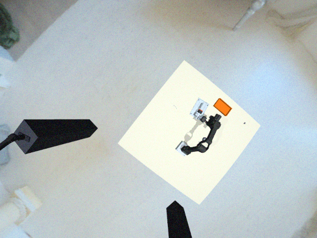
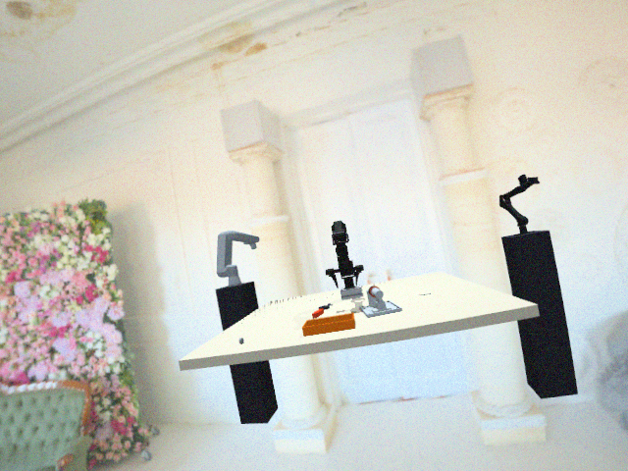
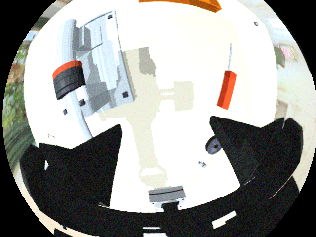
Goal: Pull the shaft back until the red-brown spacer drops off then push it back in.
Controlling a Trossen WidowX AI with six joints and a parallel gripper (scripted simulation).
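Now: the grey shaft 130 mm to the left of my gripper tip, 40 mm ahead of it and 30 mm below it. From my gripper tip the other things lie so: red-brown spacer: 140 mm to the left, 70 mm ahead, 30 mm below; fixture: 150 mm to the left, 100 mm ahead, 60 mm below; red-handled screwdriver: 170 mm to the right, 110 mm below, 80 mm ahead.
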